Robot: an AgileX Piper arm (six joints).
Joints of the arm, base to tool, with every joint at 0 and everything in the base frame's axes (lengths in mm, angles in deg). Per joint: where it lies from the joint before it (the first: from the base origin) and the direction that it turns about. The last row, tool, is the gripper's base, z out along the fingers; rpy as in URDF.
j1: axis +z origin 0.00 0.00 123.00
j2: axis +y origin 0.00 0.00 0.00
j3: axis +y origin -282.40 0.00 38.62
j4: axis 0.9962 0 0.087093 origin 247.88 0.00 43.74
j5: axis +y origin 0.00 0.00 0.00
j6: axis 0.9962 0 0.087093 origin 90.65 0.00 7.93
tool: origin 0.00 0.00 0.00 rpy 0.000 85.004 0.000
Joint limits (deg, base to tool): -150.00..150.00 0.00..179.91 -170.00..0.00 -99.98..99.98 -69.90..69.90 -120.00..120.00
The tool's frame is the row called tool.
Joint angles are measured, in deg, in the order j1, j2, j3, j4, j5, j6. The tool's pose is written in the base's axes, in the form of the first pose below.
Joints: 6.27, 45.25, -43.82, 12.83, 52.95, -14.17
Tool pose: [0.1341, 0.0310, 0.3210, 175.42, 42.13, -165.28]
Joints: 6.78, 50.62, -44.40, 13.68, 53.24, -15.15
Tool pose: [0.1517, 0.0354, 0.3104, 174.17, 37.33, -164.74]
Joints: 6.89, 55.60, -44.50, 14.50, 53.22, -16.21
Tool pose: [0.1672, 0.0386, 0.2971, 173.04, 32.76, -164.47]
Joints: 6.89, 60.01, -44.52, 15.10, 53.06, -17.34
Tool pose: [0.1802, 0.0409, 0.2838, 172.27, 28.81, -164.03]
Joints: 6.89, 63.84, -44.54, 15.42, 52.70, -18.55
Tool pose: [0.1910, 0.0425, 0.2716, 171.92, 25.61, -163.28]
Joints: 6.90, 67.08, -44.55, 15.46, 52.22, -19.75
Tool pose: [0.1998, 0.0435, 0.2607, 171.91, 23.06, -162.33]
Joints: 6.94, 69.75, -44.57, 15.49, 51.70, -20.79
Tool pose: [0.2068, 0.0444, 0.2514, 171.90, 21.09, -161.48]
